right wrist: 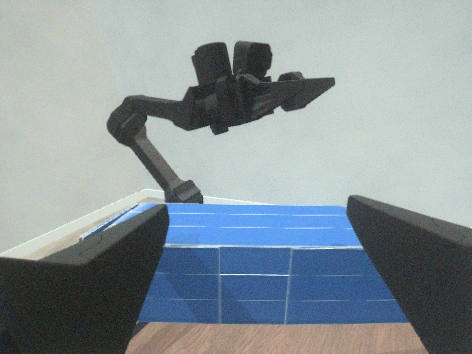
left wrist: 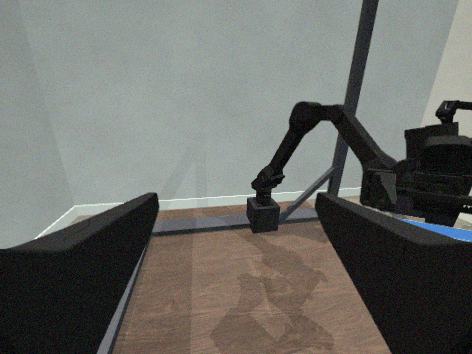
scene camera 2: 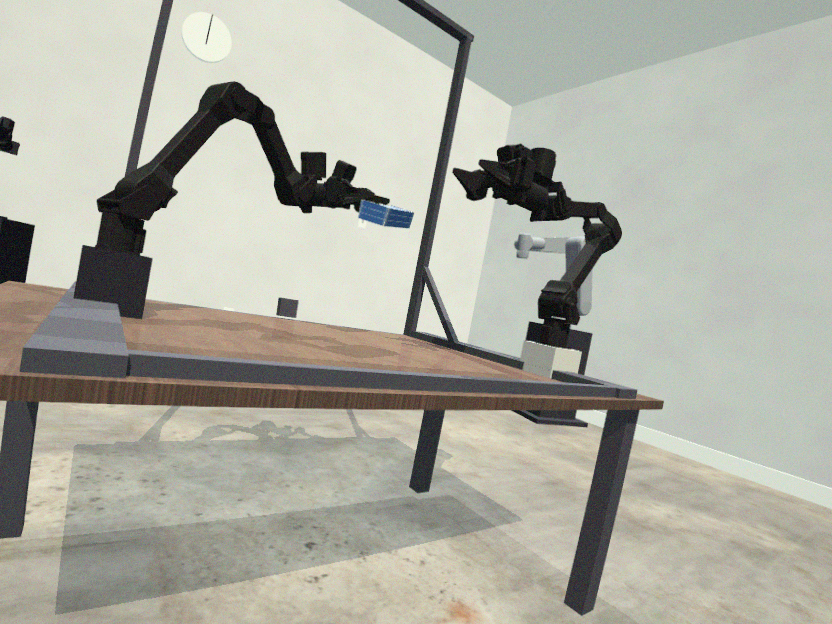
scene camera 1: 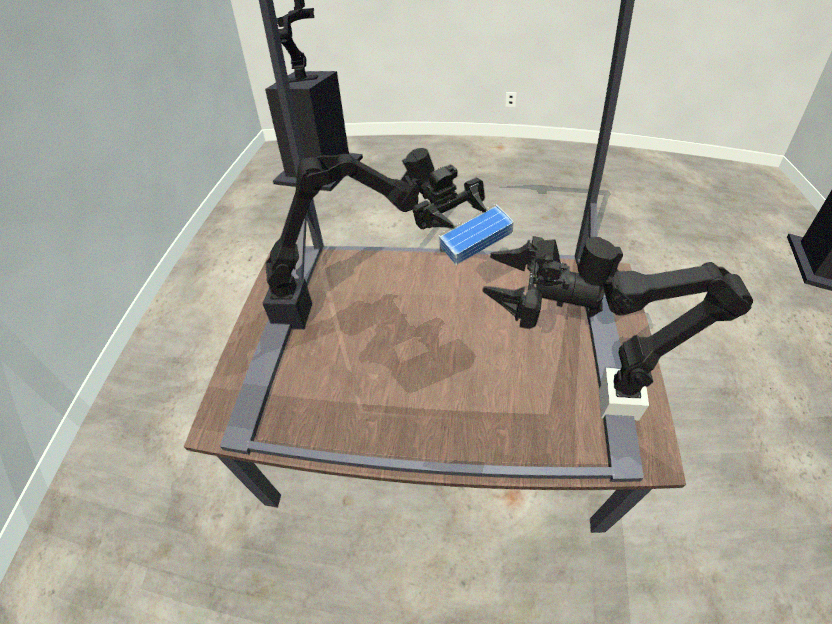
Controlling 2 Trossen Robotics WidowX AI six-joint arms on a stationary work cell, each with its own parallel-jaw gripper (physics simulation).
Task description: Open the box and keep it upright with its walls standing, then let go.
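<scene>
The box (scene camera 1: 476, 234) (scene camera 2: 385, 216) (right wrist: 256, 267) is blue with thin white lines and is folded flat. It sits high above the table's back edge, a little tilted. My right gripper (scene camera 1: 468, 217) (scene camera 2: 377, 204) (right wrist: 257, 208) is open, with its fingers standing wide on either side of the box's near end, not pressing it. My left gripper (scene camera 1: 489, 271) (scene camera 2: 463, 180) (left wrist: 238, 199) is open and empty. It hovers just to the right of the box, apart from it, with its fingertips pointing towards it. It also shows in the right wrist view (right wrist: 305, 88), above and beyond the box.
The wooden table (scene camera 1: 414, 433) (scene camera 2: 352, 393) has a grey border strip (scene camera 1: 253, 384). Two dark frame posts (scene camera 1: 599, 155) (scene camera 2: 438, 186) rise at the back. A black tower (scene camera 1: 308, 118) stands behind the right arm's base (left wrist: 263, 218). The left arm stands on a white block (scene camera 1: 624, 403).
</scene>
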